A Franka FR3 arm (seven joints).
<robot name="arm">
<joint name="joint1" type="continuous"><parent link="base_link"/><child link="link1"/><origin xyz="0 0 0.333" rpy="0 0 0"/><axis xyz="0 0 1"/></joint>
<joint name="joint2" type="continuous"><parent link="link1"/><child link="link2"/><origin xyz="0 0 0" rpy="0 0 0"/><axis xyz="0 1 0"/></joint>
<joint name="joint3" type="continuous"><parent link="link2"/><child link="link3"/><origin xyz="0 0 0.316" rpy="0 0 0"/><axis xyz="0 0 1"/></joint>
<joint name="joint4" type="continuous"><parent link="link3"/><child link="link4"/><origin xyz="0.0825 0 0" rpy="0 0 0"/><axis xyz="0 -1 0"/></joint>
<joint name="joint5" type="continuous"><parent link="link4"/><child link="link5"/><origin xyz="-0.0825 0 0.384" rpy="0 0 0"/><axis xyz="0 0 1"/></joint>
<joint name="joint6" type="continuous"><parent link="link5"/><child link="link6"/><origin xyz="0 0 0" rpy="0 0 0"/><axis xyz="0 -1 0"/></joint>
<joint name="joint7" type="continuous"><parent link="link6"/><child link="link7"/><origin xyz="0.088 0 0" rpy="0 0 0"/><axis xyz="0 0 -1"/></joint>
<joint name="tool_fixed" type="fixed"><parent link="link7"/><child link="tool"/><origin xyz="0 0 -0.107" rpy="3.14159 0 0"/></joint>
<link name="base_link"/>
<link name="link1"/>
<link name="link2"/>
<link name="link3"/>
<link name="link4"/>
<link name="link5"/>
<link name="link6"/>
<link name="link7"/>
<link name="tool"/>
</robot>
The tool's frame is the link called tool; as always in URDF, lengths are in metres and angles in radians. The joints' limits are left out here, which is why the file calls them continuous.
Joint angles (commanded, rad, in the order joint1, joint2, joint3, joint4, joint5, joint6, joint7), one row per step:
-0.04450, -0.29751, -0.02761, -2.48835, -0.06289, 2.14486, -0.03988
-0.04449, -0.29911, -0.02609, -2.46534, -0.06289, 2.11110, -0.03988
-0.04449, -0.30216, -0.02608, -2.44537, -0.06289, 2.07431, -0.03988
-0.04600, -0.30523, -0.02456, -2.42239, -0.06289, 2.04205, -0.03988
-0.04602, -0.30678, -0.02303, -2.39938, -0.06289, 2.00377, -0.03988
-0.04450, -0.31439, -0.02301, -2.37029, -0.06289, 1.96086, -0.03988
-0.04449, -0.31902, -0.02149, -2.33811, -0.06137, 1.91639, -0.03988
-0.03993, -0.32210, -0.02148, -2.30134, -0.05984, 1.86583, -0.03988
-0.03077, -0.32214, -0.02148, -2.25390, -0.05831, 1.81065, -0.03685
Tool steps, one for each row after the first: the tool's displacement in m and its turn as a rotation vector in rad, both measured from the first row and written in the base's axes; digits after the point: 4 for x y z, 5 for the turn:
0.0022, 0.0002, 0.0082, -0.00098, 0.00918, -0.00019
0.0029, -0.0002, 0.0154, -0.00122, 0.02294, -0.00198
0.0047, -0.0007, 0.0245, -0.00223, 0.02918, -0.00369
0.0057, -0.0004, 0.0326, -0.00296, 0.04290, -0.00421
0.0067, -0.0002, 0.0457, -0.00368, 0.04911, -0.00495
0.0080, 0.0000, 0.0591, -0.00342, 0.05670, -0.00654
0.0092, 0.0016, 0.0735, -0.00265, 0.06731, -0.00525
0.0118, 0.0052, 0.0913, -0.00250, 0.07478, -0.00262

